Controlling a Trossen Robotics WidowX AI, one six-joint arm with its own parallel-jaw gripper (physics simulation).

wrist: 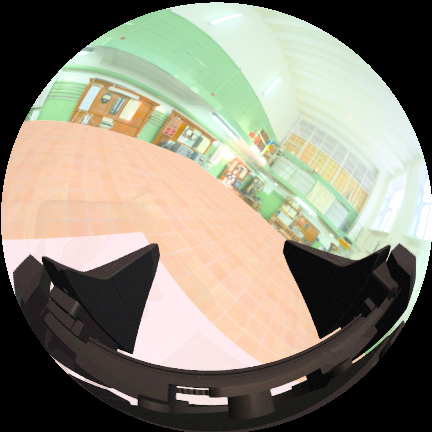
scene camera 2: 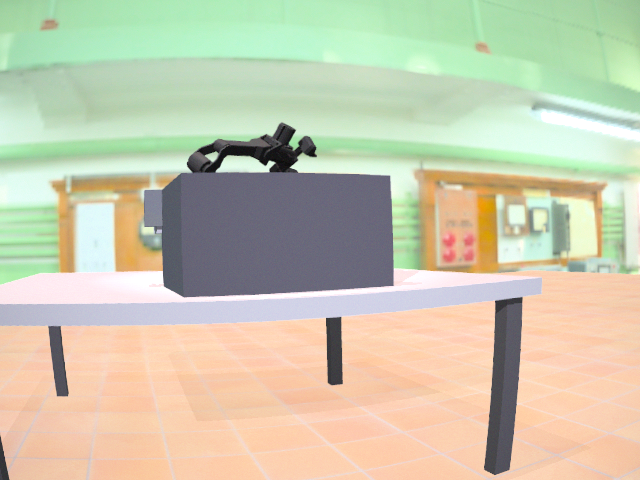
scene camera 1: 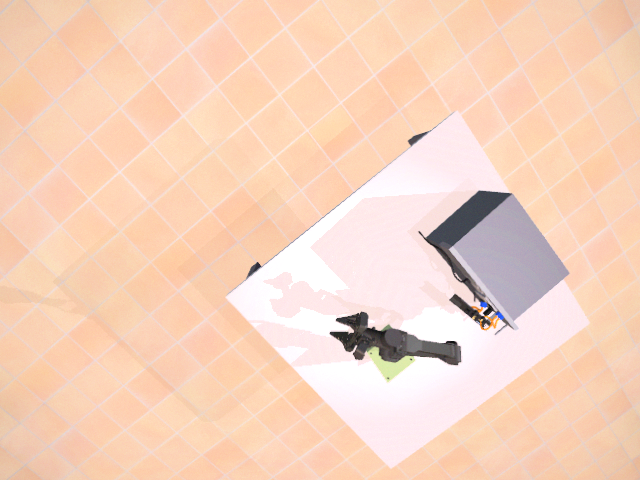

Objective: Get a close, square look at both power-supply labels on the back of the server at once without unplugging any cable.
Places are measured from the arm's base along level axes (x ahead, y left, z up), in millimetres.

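Where they show: gripper, fingertip midpoint: (wrist: 223, 249) (scene camera 2: 306, 163) (scene camera 1: 332, 326).
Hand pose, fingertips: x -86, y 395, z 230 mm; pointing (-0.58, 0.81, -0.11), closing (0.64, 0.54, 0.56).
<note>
Each offset is from my fingertips to the top centre of the thing. "spot": to the spot under its first point.
The server is a large grey box (scene camera 1: 509, 253) (scene camera 2: 284, 232) on the right part of the table in scene camera 1. Dark cables (scene camera 1: 457, 271) run along its left-facing side, and orange cables @(spot: 451 mm ahead, 484 mm right, 151 mm down) (scene camera 1: 484, 324) with blue plugs @(529 mm ahead, 485 mm right, 144 mm down) (scene camera 1: 499, 315) stand at that side's lower end. The power-supply labels cannot be made out in any view. My gripper (scene camera 1: 333, 327) (wrist: 223, 249) is open and empty. It is held over the table's left part, turned away from the server, and the wrist view shows table edge, floor and room between the fingers. In scene camera 2 the server hides part of the arm.
The white table (scene camera 1: 392, 434) (scene camera 2: 454, 291) has dark legs. A green plate (scene camera 1: 391, 367) lies under the arm (scene camera 1: 429, 347). A dark bar-shaped object @(spot: 439 mm ahead, 385 mm right, 204 mm down) (scene camera 1: 463, 304) stands near the orange cables. Tiled floor (scene camera 1: 129, 129) (wrist: 200, 235) surrounds the table.
</note>
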